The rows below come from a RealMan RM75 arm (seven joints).
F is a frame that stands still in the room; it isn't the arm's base.
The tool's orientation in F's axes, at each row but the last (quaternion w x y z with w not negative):
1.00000 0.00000 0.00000 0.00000
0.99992 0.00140 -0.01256 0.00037
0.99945 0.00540 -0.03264 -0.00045
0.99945 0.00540 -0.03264 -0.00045
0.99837 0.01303 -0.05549 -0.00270
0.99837 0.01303 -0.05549 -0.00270
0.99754 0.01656 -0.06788 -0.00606
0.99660 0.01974 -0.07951 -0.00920
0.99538 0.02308 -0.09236 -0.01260
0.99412 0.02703 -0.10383 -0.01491
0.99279 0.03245 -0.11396 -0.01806
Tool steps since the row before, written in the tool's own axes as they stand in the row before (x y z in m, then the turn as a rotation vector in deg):
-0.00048 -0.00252 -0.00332 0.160 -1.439 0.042
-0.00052 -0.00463 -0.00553 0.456 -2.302 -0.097
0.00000 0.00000 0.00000 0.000 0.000 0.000
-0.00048 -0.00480 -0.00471 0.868 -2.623 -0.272
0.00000 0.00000 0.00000 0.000 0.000 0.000
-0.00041 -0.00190 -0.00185 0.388 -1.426 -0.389
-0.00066 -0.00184 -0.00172 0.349 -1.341 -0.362
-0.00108 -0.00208 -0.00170 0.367 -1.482 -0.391
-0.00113 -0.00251 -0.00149 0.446 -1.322 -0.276
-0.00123 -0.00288 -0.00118 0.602 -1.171 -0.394
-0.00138 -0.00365 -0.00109 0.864 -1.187 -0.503
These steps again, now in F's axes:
-0.00048 -0.00252 -0.00332 0.160 -1.439 0.042
-0.00038 -0.00461 -0.00555 0.460 -2.301 -0.092
0.00000 0.00000 0.00000 0.000 0.000 0.000
-0.00017 -0.00475 -0.00478 0.882 -2.621 -0.243
0.00000 0.00000 0.00000 0.000 0.000 0.000
-0.00021 -0.00185 -0.00193 0.423 -1.418 -0.381
-0.00044 -0.00177 -0.00185 0.382 -1.334 -0.357
-0.00083 -0.00199 -0.00193 0.402 -1.474 -0.388
-0.00089 -0.00241 -0.00179 0.462 -1.321 -0.253
-0.00103 -0.00277 -0.00157 0.642 -1.170 -0.328
-0.00120 -0.00351 -0.00162 0.922 -1.191 -0.376

